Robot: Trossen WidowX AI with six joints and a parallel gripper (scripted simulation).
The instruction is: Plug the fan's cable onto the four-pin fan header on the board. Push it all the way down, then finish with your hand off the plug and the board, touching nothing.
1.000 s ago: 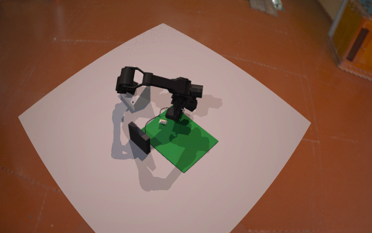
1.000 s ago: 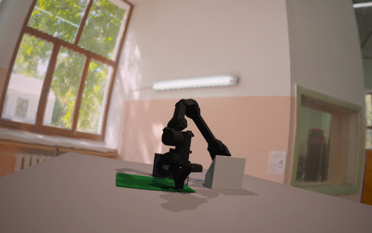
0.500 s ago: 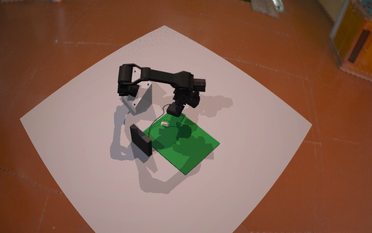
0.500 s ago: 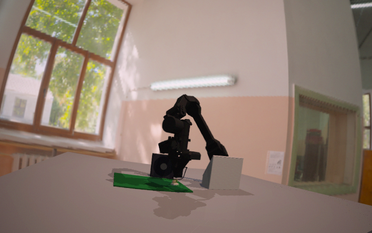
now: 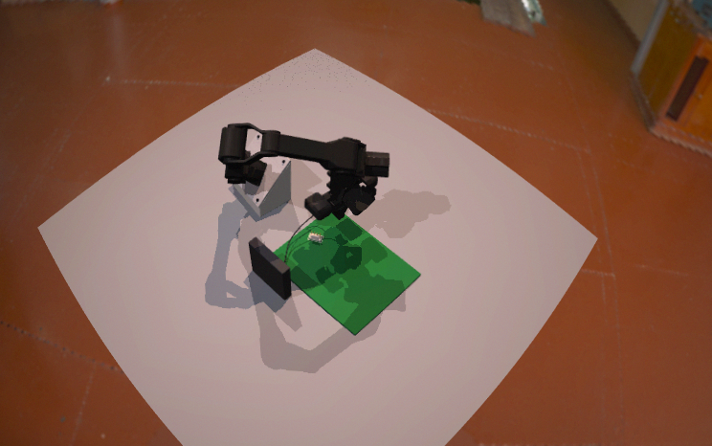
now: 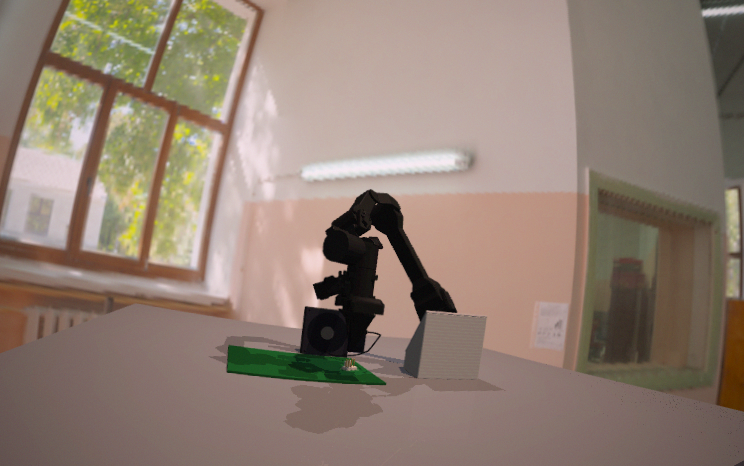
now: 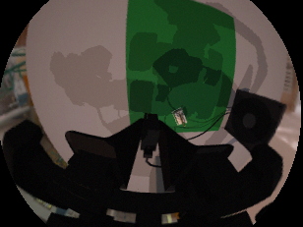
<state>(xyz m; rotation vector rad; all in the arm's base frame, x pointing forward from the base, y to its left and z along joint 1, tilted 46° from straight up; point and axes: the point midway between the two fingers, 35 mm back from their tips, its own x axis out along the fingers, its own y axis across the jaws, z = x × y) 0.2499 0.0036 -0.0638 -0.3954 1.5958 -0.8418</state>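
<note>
Right now the green board is 8 cm ahead of my gripper tip, 8 cm to the right of it and 8 cm below it. The rest, counted from my gripper tip: dark plug (1 cm behind, 1 cm above); then black fan (3 cm behind, 23 cm to the right, 1 cm below).
</note>
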